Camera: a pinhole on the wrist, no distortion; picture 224 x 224 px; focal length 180.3 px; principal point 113.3 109.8 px. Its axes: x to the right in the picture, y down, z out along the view. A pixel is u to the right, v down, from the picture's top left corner.
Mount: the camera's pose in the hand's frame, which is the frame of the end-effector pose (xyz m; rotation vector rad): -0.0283 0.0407 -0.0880 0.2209 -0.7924 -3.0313
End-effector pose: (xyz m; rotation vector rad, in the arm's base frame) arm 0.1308 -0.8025 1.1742 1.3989 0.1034 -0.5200
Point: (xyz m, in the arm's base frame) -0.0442 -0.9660 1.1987
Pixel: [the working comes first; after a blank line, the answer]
In the camera's frame: 0.0521 0.2334 0.2117

outside the picture
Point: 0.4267 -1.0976 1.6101
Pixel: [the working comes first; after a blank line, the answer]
In the camera's frame: -0.2794 -0.2165 0.5215

17 35
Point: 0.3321 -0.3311 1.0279
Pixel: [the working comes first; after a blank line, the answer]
In the camera's frame: -0.0628 -0.1689 -0.4198

behind the camera
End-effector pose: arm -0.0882 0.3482 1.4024 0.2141 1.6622 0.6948
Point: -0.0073 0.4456 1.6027
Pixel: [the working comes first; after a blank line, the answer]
In the camera's frame: 0.0768 -0.0186 0.2357

172 96
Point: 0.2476 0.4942 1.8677
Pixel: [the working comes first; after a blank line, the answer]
In the camera's frame: 0.2903 -0.0008 0.5384

211 110
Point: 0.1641 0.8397 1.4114
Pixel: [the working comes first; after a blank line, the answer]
In the camera's frame: -0.2872 -0.0318 0.5334

16 99
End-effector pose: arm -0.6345 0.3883 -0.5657 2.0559 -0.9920 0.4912
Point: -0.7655 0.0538 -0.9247
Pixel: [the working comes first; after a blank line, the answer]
In the camera's frame: 0.0353 0.2672 0.5175

126 203
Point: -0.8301 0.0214 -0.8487
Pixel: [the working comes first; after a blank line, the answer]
In the camera's frame: 0.0122 0.1685 0.5443

117 166
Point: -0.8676 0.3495 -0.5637
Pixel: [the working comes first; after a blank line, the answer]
In the camera's frame: 0.0739 -0.0783 0.1900

183 35
